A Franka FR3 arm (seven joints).
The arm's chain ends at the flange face. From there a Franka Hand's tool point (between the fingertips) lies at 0.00 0.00 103.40 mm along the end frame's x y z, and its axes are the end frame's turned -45 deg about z.
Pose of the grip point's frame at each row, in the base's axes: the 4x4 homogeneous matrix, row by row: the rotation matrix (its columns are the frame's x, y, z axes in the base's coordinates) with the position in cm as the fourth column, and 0 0 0 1 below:
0.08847, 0.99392, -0.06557, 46.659; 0.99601, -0.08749, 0.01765, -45.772; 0.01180, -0.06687, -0.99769, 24.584; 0, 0, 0, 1
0.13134, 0.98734, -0.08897, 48.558; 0.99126, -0.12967, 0.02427, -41.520; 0.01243, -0.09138, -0.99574, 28.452; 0, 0, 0, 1
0.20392, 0.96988, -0.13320, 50.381; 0.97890, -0.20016, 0.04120, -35.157; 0.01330, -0.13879, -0.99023, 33.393; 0, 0, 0, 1
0.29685, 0.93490, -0.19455, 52.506; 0.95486, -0.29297, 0.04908, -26.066; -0.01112, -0.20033, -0.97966, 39.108; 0, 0, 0, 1
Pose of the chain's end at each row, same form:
0.76537, 0.64025, -0.06557, 47.337; 0.64242, -0.76615, 0.01765, -45.955; -0.03894, -0.05563, -0.99769, 34.900; 0, 0, 0, 1
0.79103, 0.60528, -0.08897, 49.478; 0.60924, -0.79262, 0.02427, -41.771; -0.05583, -0.07340, -0.99574, 38.748; 0, 0, 0, 1
0.83000, 0.54162, -0.13320, 51.758; 0.55065, -0.83372, 0.04120, -35.583; -0.08873, -0.10754, -0.99023, 43.632; 0, 0, 0, 1
0.87098, 0.45117, -0.19455, 54.518; 0.46803, -0.88235, 0.04908, -26.573; -0.14952, -0.13379, -0.97966, 49.238; 0, 0, 0, 1

